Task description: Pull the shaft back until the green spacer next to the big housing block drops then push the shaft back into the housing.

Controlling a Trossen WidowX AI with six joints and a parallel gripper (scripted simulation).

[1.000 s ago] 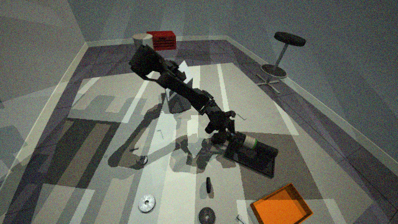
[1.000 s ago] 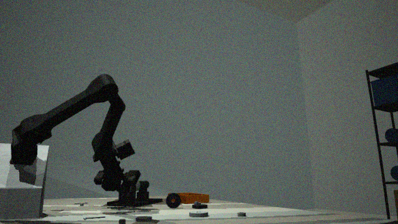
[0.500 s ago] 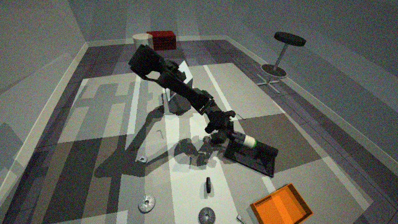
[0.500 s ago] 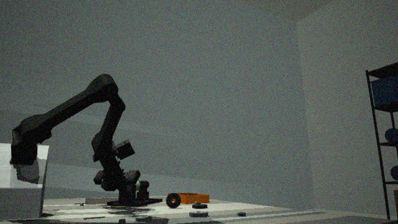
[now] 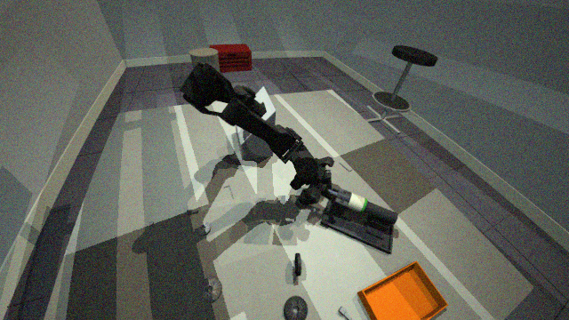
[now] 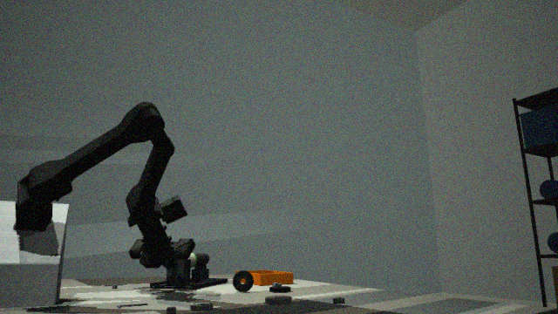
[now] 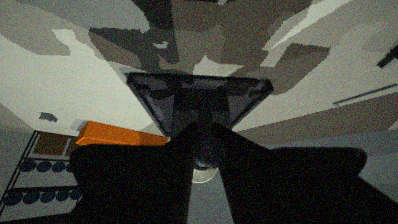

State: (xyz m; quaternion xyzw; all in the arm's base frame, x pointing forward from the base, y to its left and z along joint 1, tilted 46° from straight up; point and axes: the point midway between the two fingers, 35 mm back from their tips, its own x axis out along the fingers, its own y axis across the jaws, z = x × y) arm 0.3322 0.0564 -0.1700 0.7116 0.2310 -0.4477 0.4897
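My gripper tip is now 6 cm to the right of the white spacer, 5 cm short of it and 2 cm below it. Round my gripper tip: shaft (3 cm to the left, 2 cm ahead, 2 cm above); green spacer (8 cm to the left, 6 cm ahead, 2 cm above); orange tray (32 cm ahead, 8 cm to the left, 5 cm below).
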